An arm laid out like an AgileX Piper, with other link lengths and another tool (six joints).
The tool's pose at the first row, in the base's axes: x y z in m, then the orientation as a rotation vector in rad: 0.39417 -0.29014 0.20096 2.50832 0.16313 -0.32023
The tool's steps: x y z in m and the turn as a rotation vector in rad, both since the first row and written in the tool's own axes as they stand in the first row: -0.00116 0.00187 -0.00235 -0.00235 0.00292 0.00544; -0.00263 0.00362 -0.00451 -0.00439 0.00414 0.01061; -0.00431 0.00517 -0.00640 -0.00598 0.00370 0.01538; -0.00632 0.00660 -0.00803 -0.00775 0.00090 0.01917; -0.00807 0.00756 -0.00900 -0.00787 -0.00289 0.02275; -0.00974 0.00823 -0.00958 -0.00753 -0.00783 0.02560; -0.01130 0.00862 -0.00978 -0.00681 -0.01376 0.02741; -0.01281 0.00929 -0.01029 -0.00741 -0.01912 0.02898; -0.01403 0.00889 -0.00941 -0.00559 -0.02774 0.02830; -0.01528 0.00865 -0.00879 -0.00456 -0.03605 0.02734; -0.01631 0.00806 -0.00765 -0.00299 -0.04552 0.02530; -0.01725 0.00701 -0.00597 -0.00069 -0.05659 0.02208
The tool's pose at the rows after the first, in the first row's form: 0.39385 -0.29035 0.20416 2.50660 0.15774 -0.31400; 0.39318 -0.29058 0.20722 2.50484 0.15197 -0.31006; 0.39221 -0.29082 0.21001 2.50318 0.14600 -0.30842; 0.39086 -0.29113 0.21262 2.50087 0.14034 -0.31010; 0.38954 -0.29142 0.21438 2.49998 0.13435 -0.31335; 0.38817 -0.29171 0.21565 2.49931 0.12876 -0.31839; 0.38677 -0.29198 0.21644 2.49880 0.12403 -0.32515; 0.38554 -0.29229 0.21761 2.49708 0.12001 -0.33109; 0.38412 -0.29253 0.21702 2.49707 0.11718 -0.34238; 0.38276 -0.29275 0.21672 2.49631 0.11494 -0.35327; 0.38144 -0.29298 0.21577 2.49579 0.11351 -0.36614; 0.38001 -0.29314 0.21411 2.49558 0.11282 -0.38160
